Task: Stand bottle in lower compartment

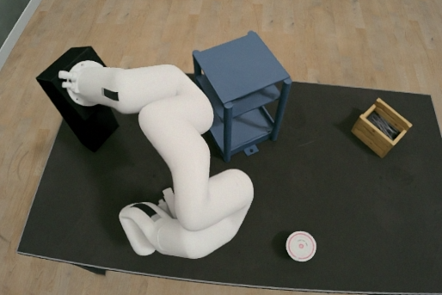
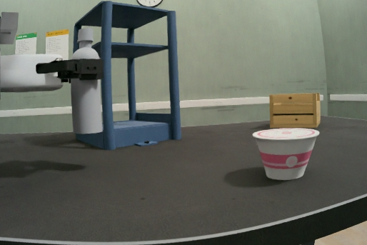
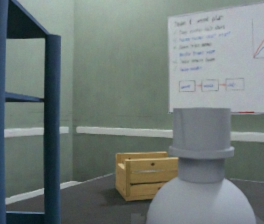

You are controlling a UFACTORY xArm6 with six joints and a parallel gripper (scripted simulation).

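Right now the bottle is 1 cm above my hand. Round my hand: pink cup (24 cm to the right, 18 cm ahead, 13 cm below); shelving unit (28 cm to the left, 20 cm ahead, 2 cm above); wooden crate (70 cm ahead, 12 cm below, 1 cm to the left).
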